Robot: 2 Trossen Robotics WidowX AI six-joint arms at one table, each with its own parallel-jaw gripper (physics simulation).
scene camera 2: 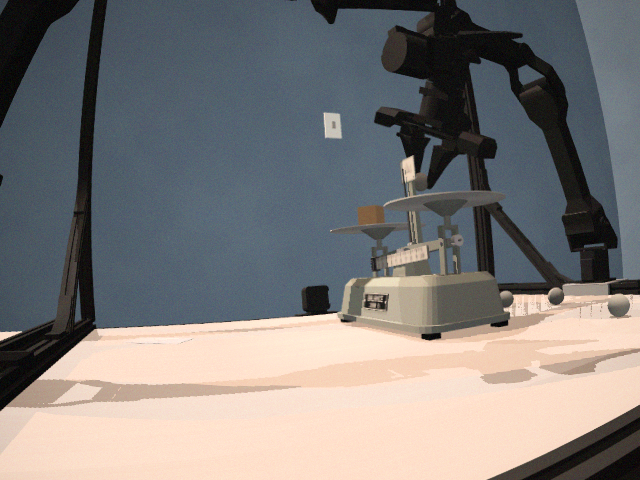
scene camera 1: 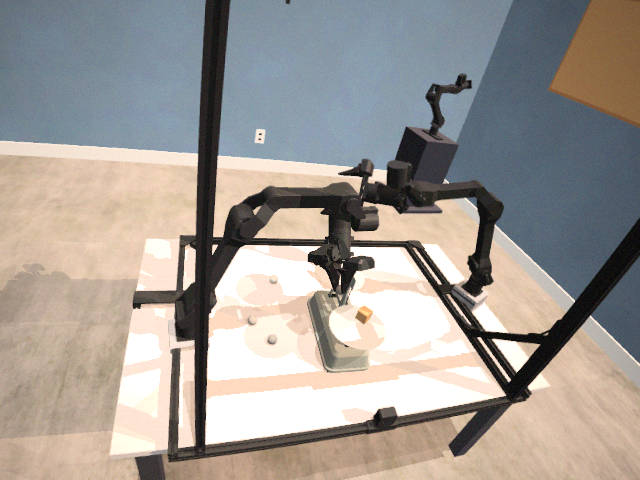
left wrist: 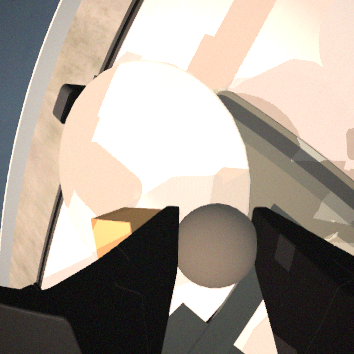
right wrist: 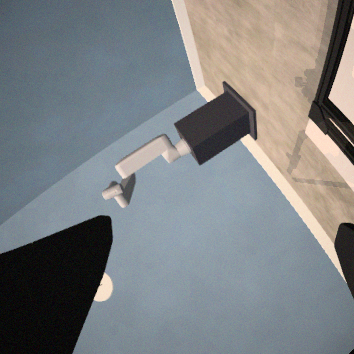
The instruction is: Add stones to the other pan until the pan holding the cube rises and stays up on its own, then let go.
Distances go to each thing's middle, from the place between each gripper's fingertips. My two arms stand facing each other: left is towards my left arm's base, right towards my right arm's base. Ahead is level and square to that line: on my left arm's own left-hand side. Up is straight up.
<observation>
The grey balance scale (scene camera 2: pixel 414 300) lies 80 mm below my left hand, 50 mm to the right of it and 20 mm ahead of it. Also, from my left hand: orange cube (left wrist: pixel 110 228) 60 mm to the right, 50 mm behind, 40 mm below.
The grey balance scale lies 27 cm behind my right hand, 2 cm to the left of it and 23 cm below it. From my right hand the other things lie so: orange cube: 35 cm behind, 1 cm to the left, 19 cm below.
</observation>
